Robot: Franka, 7 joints.
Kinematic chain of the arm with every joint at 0, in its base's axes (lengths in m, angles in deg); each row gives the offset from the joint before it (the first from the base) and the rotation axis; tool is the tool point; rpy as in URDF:
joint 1: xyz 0 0 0.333 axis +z
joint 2: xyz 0 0 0 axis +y
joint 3: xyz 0 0 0.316 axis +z
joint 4: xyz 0.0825 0 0 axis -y
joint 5: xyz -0.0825 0 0.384 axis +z
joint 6: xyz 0 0 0 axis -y
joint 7: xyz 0.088 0 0 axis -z
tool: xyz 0 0 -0.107 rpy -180 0 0
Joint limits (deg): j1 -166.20..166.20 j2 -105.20..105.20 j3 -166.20..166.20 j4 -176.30..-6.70 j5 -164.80..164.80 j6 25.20..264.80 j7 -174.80..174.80
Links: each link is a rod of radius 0.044 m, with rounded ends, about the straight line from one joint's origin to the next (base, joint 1, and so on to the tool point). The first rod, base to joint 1, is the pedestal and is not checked.
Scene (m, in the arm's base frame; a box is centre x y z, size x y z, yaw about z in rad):
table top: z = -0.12
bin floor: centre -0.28 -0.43 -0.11 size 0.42 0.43 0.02 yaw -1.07
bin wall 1: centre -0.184 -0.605 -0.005 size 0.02 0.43 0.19 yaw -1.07
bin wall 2: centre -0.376 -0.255 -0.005 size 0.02 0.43 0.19 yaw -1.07
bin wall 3: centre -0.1 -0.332 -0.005 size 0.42 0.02 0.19 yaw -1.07
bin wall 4: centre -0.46 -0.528 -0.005 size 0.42 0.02 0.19 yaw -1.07
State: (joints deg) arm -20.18 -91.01 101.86 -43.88 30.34 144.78 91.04
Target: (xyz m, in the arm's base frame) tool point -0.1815 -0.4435 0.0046
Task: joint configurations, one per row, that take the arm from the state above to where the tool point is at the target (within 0.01 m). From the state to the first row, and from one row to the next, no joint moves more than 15 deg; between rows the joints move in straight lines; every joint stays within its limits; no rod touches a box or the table.
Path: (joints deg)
1: -6.44 -81.82 110.74 -54.12 30.64 135.35 91.04
2: 7.30 -72.63 119.62 -64.36 30.95 125.91 91.04
3: 21.05 -63.43 128.50 -74.60 31.25 116.48 91.04
4: 34.79 -54.24 137.38 -84.83 31.55 107.04 91.04
5: 48.53 -45.05 146.25 -95.07 31.85 97.61 91.04
6: 62.27 -35.86 155.13 -105.31 32.16 88.17 91.04
7: 76.02 -26.67 164.01 -115.55 32.46 78.74 91.04
8: 76.21 -40.51 165.11 -110.18 34.10 85.98 91.04
9: 76.39 -54.36 166.20 -104.81 35.74 93.22 91.04

